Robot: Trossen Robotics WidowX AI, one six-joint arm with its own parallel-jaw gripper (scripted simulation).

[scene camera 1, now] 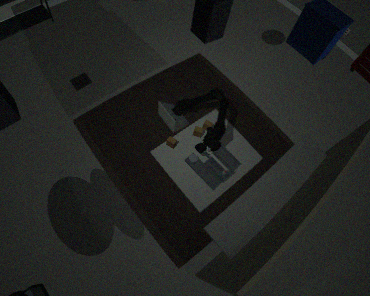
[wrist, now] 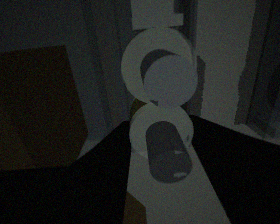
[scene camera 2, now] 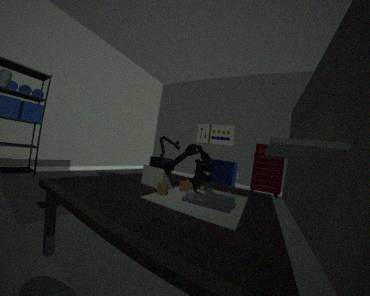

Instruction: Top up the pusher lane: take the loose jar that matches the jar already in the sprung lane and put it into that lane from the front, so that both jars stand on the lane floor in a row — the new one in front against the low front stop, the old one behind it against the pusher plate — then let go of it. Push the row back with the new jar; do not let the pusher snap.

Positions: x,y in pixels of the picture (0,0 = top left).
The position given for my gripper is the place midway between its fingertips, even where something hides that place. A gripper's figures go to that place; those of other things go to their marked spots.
Scene:
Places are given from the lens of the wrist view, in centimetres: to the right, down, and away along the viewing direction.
my gripper (wrist: 158,124): 1, 1, 11
matching jar (wrist: 159,65): 1, -2, 5

